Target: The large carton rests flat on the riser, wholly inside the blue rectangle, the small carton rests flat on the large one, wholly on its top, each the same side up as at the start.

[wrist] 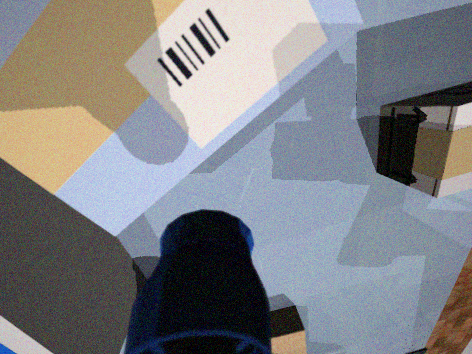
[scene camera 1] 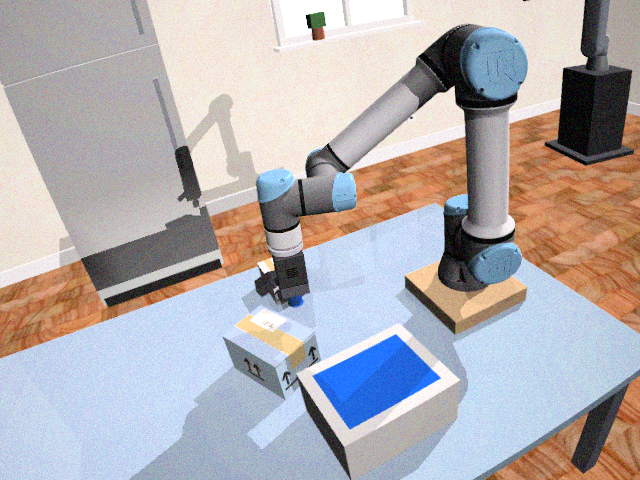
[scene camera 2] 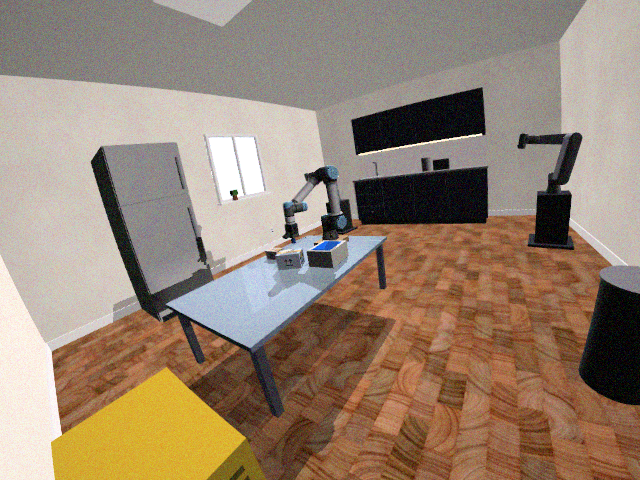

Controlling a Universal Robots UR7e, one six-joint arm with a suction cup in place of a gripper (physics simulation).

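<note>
The large carton (scene camera 1: 258,364) (scene camera 2: 290,259) (wrist: 220,75), pale with a tan tape band, a label and up arrows, stands upright on the table beside the riser. The pale box-shaped riser (scene camera 1: 408,431) (scene camera 2: 324,259) (wrist: 25,331) has the blue rectangle (scene camera 1: 377,382) (scene camera 2: 329,245) (wrist: 6,349) on its top, with no carton on it. The small carton (scene camera 1: 265,266) (scene camera 2: 272,253) (wrist: 445,150) stands on the table behind the large one, partly hidden by the tool in scene camera 1. My suction gripper (scene camera 1: 295,301) (scene camera 2: 293,241) (wrist: 206,222) is open, holds nothing, and hangs near the large carton's back edge.
The arm's wooden base block (scene camera 1: 465,310) stands on the table (scene camera 1: 129,403) (scene camera 2: 232,310), behind the riser. A fridge (scene camera 1: 118,170) (scene camera 2: 155,217) stands beyond the table's far edge. A yellow box (scene camera 2: 149,428) stands in the foreground of scene camera 2.
</note>
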